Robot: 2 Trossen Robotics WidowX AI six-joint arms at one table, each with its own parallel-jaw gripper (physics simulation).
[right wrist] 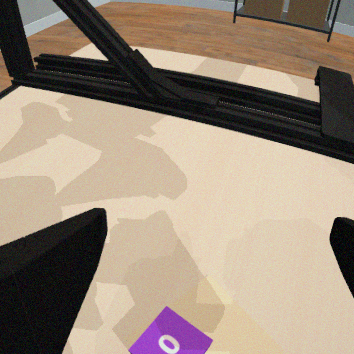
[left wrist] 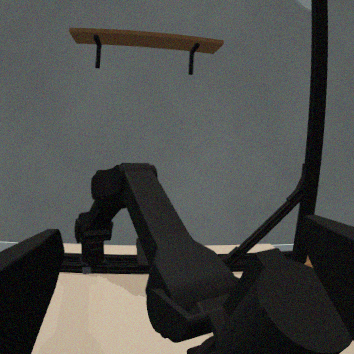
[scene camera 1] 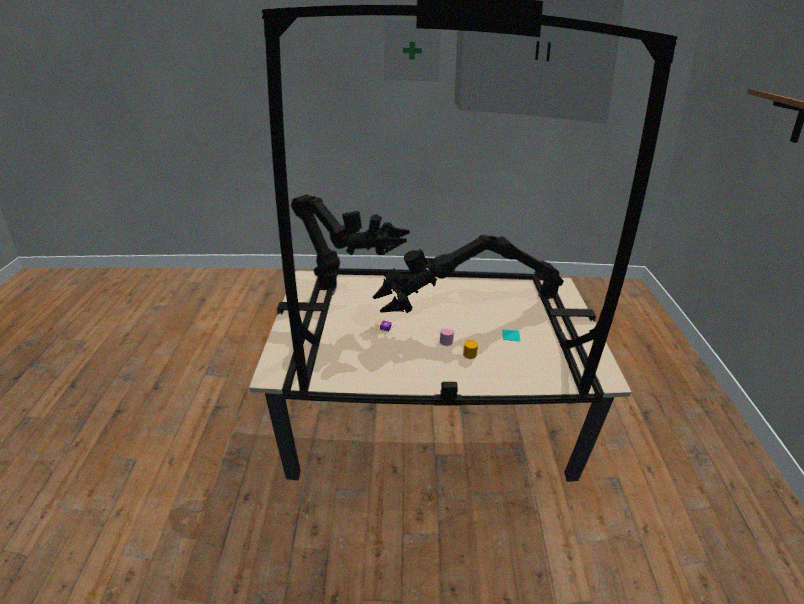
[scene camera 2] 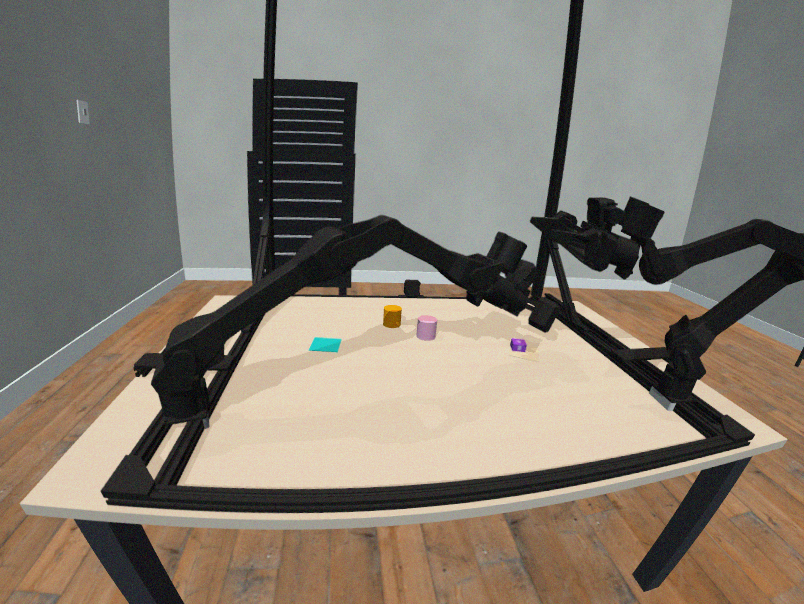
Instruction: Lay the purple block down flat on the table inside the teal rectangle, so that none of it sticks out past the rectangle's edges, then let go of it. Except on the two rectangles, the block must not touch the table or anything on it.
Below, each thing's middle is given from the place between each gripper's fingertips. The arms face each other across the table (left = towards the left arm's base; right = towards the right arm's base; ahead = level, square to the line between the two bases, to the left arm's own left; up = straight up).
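Starting from the purple block (right wrist: 167, 324), I find my left gripper 30 cm above it, 12 cm past it and 7 cm to the right of it. The pale yellow rectangle (right wrist: 207, 306) is 31 cm below my left hand, 10 cm behind it and 8 cm to the left of it.
As for the purple block and my right hand, the hand is 30 mm to the left of the block, 10 mm past it and 80 mm above it. The pale yellow rectangle is 20 mm to the right of my right hand, 10 mm ahead of it and 90 mm below it.
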